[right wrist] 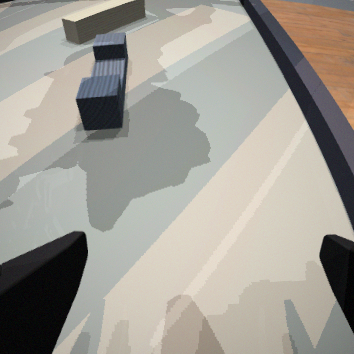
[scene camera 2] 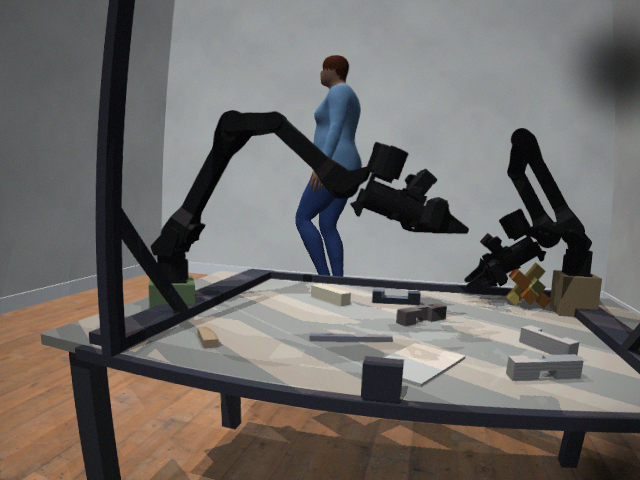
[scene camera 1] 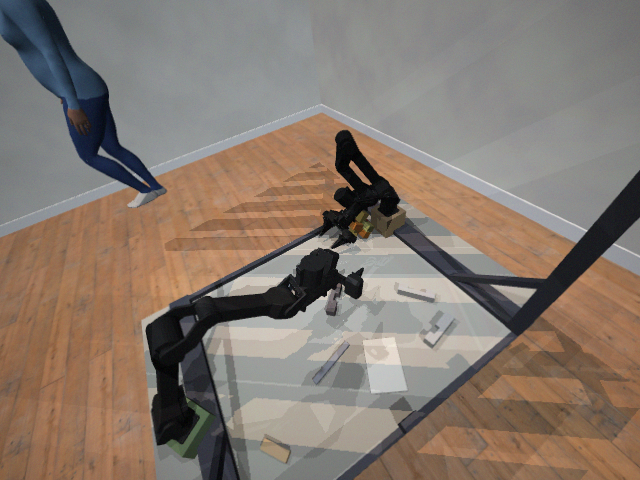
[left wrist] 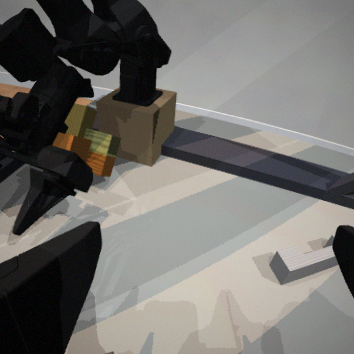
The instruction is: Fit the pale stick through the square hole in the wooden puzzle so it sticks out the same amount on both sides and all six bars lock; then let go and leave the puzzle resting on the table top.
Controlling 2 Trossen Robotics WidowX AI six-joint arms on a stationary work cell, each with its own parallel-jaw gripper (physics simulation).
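Frame: origin at the left arm's base, x left, y back, z up, level; metres.
Seen in the pictures: left gripper, fingertip midpoint: (scene camera 2: pixel 459 230) (scene camera 1: pixel 350 262) (left wrist: pixel 221 236); right gripper, fingertip midpoint: (right wrist: pixel 207 246) (scene camera 2: pixel 465 284) (scene camera 1: pixel 325 241); left arm's base, link origin: (scene camera 2: pixel 171 280) (scene camera 1: pixel 183 424); right arm's base, link origin: (scene camera 2: pixel 576 274) (scene camera 1: pixel 388 210) (left wrist: pixel 137 95).
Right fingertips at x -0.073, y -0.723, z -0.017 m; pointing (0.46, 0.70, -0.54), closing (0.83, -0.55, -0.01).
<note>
Pixels of each thing's top centre, then the offset from my right fingertips to it.
- plain pale stick, top centre: (right wrist: pixel 104 5) (scene camera 2: pixel 330 288) dx +0.093, dy +0.341, dz -0.015 m
- dark blue notched bar, top centre: (right wrist: pixel 104 58) (scene camera 2: pixel 396 291) dx +0.034, dy +0.188, dz -0.015 m
- brown bar, top centre: (scene camera 2: pixel 422 307) (scene camera 1: pixel 333 296) dx -0.131, dy +0.213, dz -0.015 m
- slate stick, top centre: (scene camera 2: pixel 351 335) (scene camera 1: pixel 331 361) dx -0.208, dy +0.410, dz -0.035 m
- tan block, top centre: (scene camera 2: pixel 207 332) (scene camera 1: pixel 274 450) dx -0.165, dy +0.663, dz -0.030 m
- white sheet, top centre: (scene camera 2: pixel 417 361) (scene camera 1: pixel 383 363) dx -0.350, dy +0.353, dz -0.040 m
The wooden puzzle (scene camera 1: pixel 361 227) (scene camera 2: pixel 528 287) (left wrist: pixel 75 145), a cluster of yellow and orange bars, rests tilted on the table close beside the tan base block of the right arm; its square hole cannot be made out. A plain pale stick (scene camera 2: pixel 329 295) (right wrist: pixel 107 22) lies flat near the table's back edge; it does not show in scene camera 1. My left gripper (scene camera 1: pixel 356 276) (scene camera 2: pixel 465 230) (left wrist: pixel 221 236) is open and empty, high over the table. My right gripper (scene camera 1: pixel 327 240) (scene camera 2: pixel 478 283) (right wrist: pixel 207 246) is open and empty, low beside the puzzle.
A dark blue notched bar (scene camera 2: pixel 379 296) (right wrist: pixel 102 107) lies beside the pale stick. A brown bar (scene camera 1: pixel 331 307) (scene camera 2: pixel 408 315), grey notched bars (scene camera 1: pixel 416 293) (scene camera 2: pixel 519 368) (left wrist: pixel 300 265), a slate stick (scene camera 1: pixel 330 362) (scene camera 2: pixel 351 338), a tan block (scene camera 1: pixel 275 448) (scene camera 2: pixel 208 336) and a white sheet (scene camera 1: pixel 390 374) (scene camera 2: pixel 426 366) lie around.
</note>
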